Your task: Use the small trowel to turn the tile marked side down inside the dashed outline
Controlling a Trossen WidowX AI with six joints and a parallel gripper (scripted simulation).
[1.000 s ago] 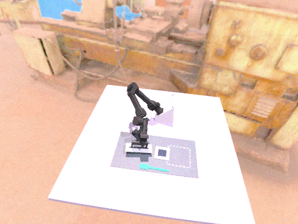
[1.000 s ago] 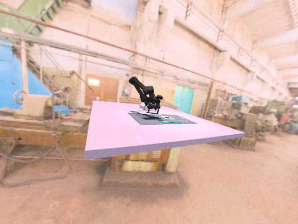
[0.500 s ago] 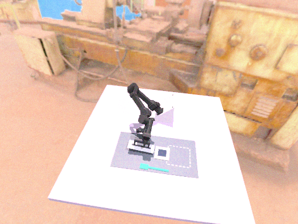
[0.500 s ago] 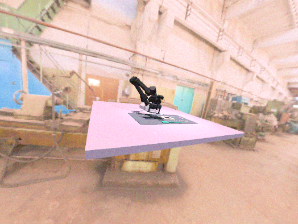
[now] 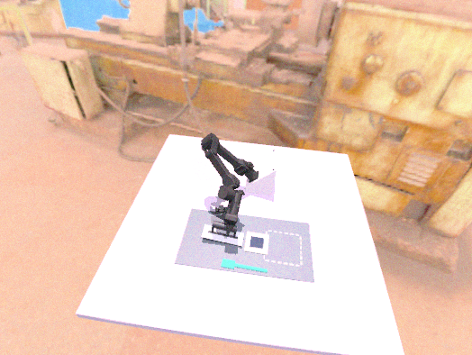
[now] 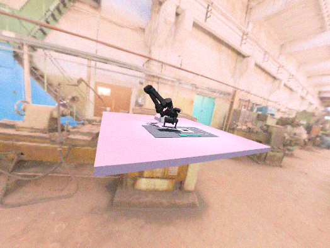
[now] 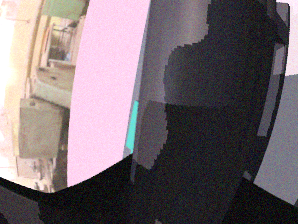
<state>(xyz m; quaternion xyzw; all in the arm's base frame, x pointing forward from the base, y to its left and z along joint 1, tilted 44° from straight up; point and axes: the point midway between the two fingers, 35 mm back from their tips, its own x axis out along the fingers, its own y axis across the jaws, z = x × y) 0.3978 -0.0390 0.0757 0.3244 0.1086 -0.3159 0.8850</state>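
My gripper tip is now 100 mm to the right of the grey mat, 90 mm above it and 20 mm past it. Round my gripper tip: teal flat tool: 110 mm ahead, 80 mm to the left, 70 mm below; then trowel: 30 mm behind, 10 mm below; then white tile: 150 mm to the left, 70 mm below, 30 mm behind.
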